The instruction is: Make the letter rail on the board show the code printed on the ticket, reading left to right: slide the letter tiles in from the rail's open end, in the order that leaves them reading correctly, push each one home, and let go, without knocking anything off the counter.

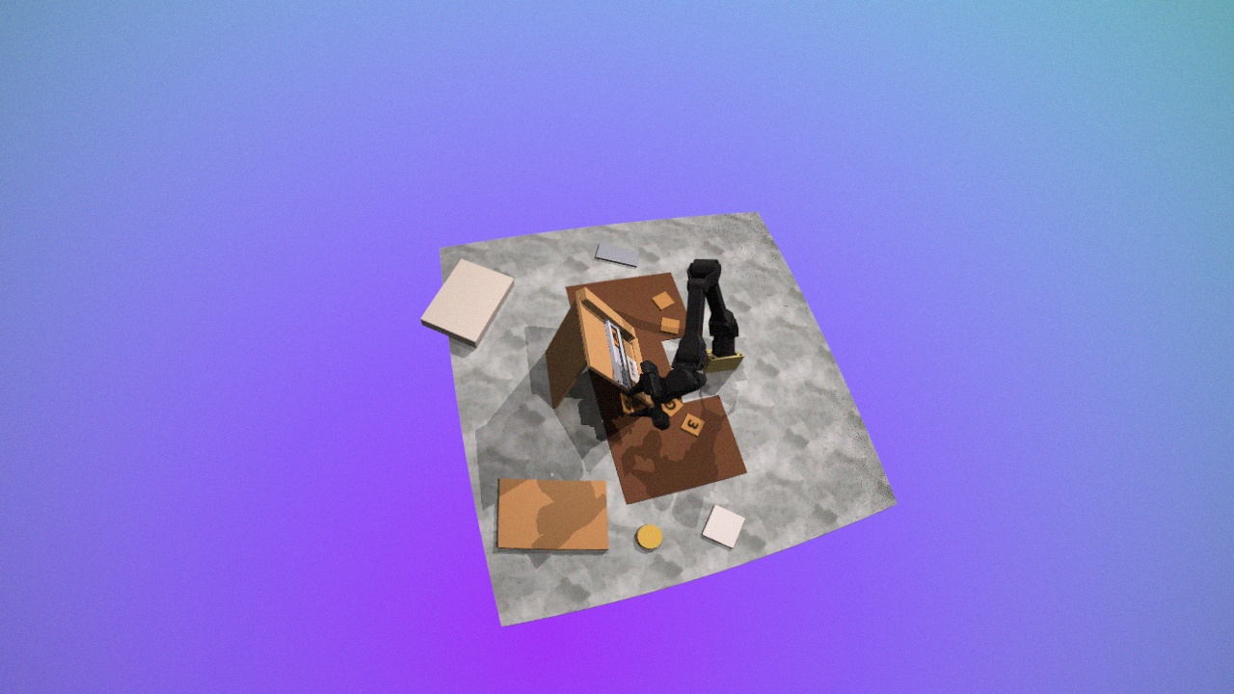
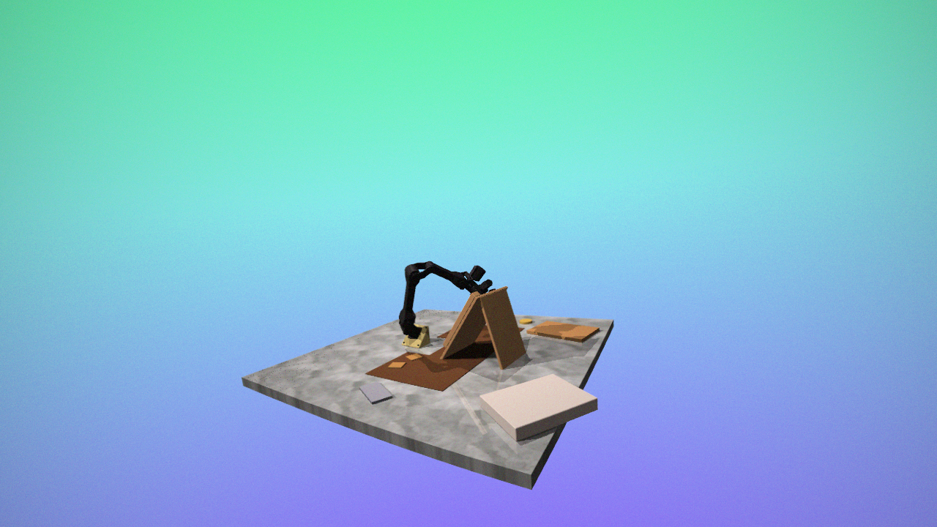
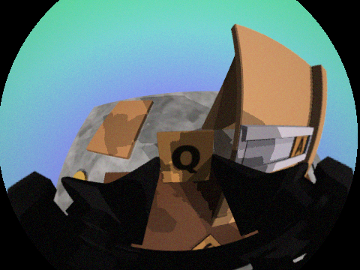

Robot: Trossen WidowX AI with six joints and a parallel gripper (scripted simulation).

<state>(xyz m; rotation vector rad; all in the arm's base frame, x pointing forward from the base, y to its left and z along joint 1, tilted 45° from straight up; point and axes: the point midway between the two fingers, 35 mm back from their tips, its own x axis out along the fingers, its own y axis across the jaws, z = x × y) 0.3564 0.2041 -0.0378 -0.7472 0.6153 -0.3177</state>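
Now: gripper tip 15 cm to the left of the white ticket, 8 cm above it and 6 cm past it. Round my gripper tip: orange panel (24 cm ahead, 23 cm to the left, 16 cm below); brown mat (18 cm behind, 16 cm to the right, 16 cm below); yellow disc (34 cm to the left, 15 cm below, 1 cm behind).
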